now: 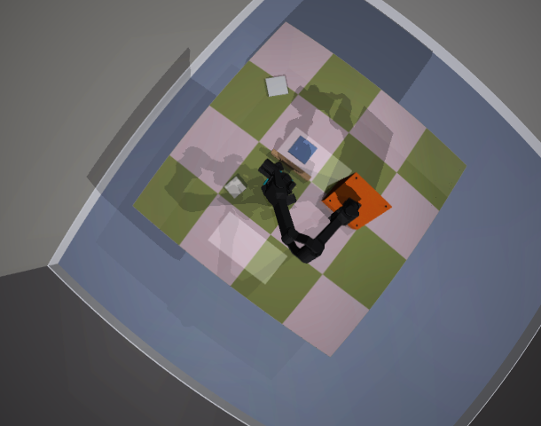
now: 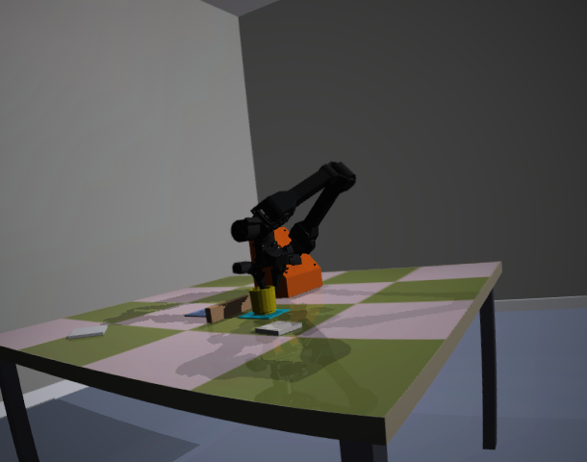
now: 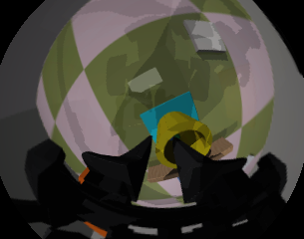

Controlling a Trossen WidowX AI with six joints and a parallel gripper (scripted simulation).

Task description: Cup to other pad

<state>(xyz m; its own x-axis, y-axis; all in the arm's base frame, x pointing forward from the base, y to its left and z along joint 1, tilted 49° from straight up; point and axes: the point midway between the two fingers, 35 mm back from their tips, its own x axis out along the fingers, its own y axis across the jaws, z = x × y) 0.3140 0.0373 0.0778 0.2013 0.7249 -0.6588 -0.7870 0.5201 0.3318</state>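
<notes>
The yellow cup is 2 cm ahead of my gripper tip, 1 cm to the right of it and 1 cm below it. The rest, counted from my gripper tip: blue pad: 22 cm to the right, 6 cm below; then wooden bar: 12 cm to the right, 4 cm below, 1 cm ahead; then cyan pad: 6 cm below, 2 cm to the right, 2 cm ahead.
</notes>
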